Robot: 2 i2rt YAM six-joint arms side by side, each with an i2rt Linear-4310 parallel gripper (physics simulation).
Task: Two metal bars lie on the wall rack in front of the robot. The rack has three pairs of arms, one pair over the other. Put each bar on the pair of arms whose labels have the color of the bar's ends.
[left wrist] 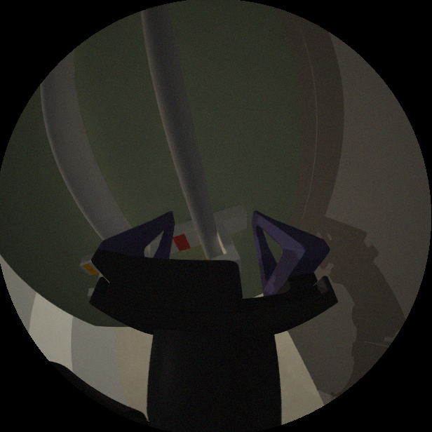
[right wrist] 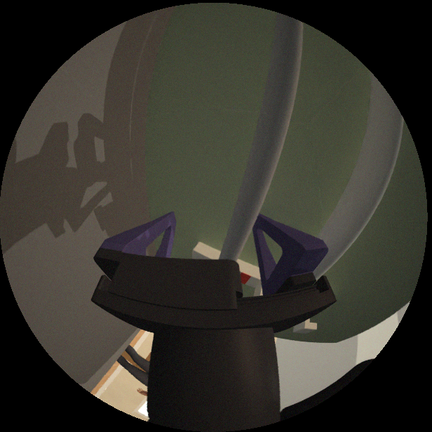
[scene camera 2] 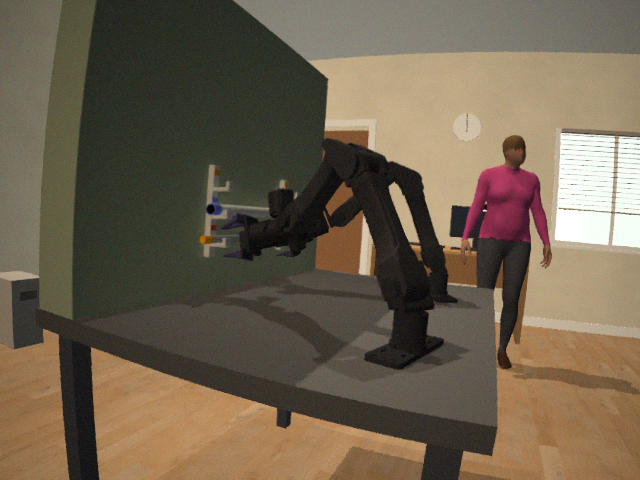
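Where they show: left arm's base, origin of the base link: (scene camera 2: pixel 407 351); right arm's base, origin of the base link: (scene camera 2: pixel 436 296).
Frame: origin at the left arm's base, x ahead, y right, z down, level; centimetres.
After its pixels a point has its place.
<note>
The white wall rack (scene camera 2: pixel 210 180) {x 61.1, y 1.3, z -31.0 cm} (left wrist: pixel 232 220) (right wrist: pixel 205 249) has orange labels at the top, blue in the middle and red at the bottom. The thick blue-ended bar (scene camera 2: pixel 242 208) {x 60.1, y 12.7, z -24.0 cm} (left wrist: pixel 92 185) (right wrist: pixel 377 145) lies on the middle, blue-labelled arms. The thin orange-ended bar (scene camera 2: pixel 206 239) {x 57.0, y -2.0, z -15.4 cm} (left wrist: pixel 177 125) (right wrist: pixel 267 130) lies on the bottom, red-labelled arms. My left gripper (scene camera 2: pixel 223 241) {x 60.1, y 6.1, z -14.3 cm} (left wrist: pixel 212 216) and my right gripper (right wrist: pixel 213 217) are both open at the thin bar, which runs between their spread fingers without being gripped. The thin bar's ends are hidden in both wrist views.
The rack hangs on a dark green wall panel (scene camera 2: pixel 155 155) {x 56.8, y -18.6, z -34.9 cm} behind the grey table (scene camera 2: pixel 232 351) {x 20.4, y -23.6, z 0.0 cm}. The thick bar runs close above the grippers. The top pair of arms holds no bar. A person in a pink top (scene camera 2: pixel 509 206) stands beyond the table at the right.
</note>
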